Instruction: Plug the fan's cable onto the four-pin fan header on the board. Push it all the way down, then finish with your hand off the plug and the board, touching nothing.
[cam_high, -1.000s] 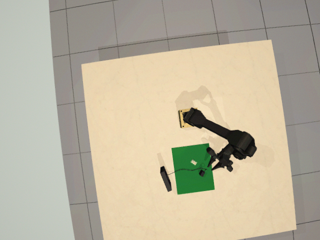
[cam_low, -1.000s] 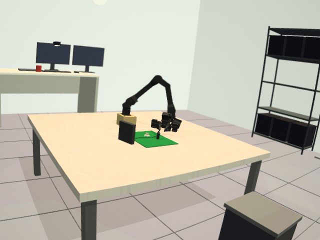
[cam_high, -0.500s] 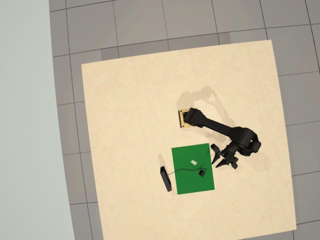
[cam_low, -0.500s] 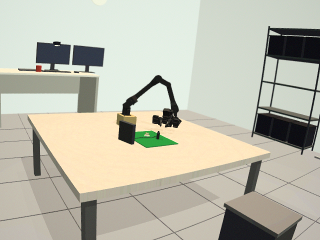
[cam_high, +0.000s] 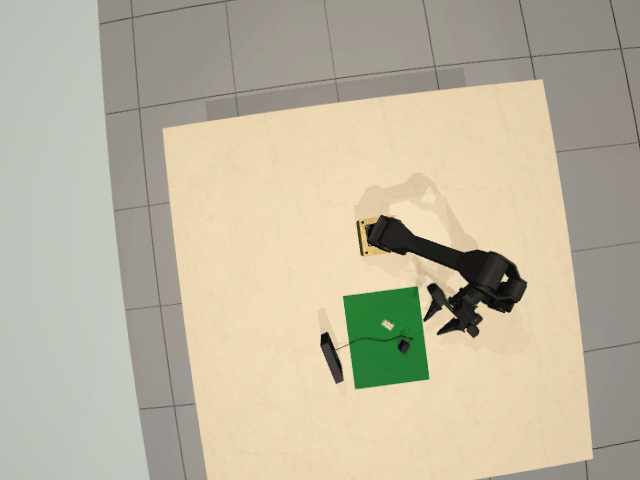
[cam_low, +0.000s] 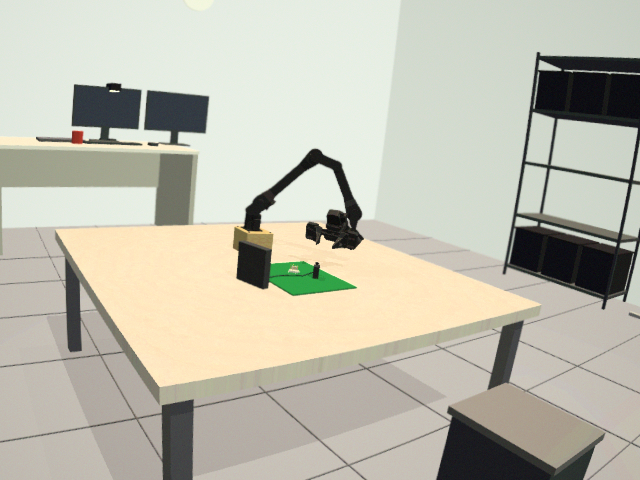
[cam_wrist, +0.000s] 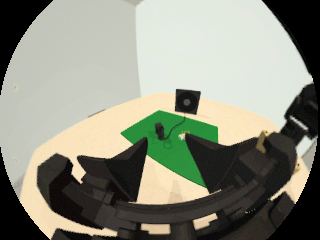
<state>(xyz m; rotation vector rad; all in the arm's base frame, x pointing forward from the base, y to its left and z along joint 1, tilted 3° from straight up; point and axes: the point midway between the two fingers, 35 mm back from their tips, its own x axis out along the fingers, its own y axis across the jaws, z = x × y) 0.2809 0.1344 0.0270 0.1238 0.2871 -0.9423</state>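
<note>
The dark plug is 70 mm to the right of my gripper tip, 70 mm below it and 60 mm ahead of it. Also, from my gripper tip: green board (120 mm to the right, 100 mm below, 30 mm ahead); then black fan (290 mm to the right, 40 mm ahead, 30 mm below); then four-pin header (110 mm to the right, 90 mm below, 10 mm behind).
</note>
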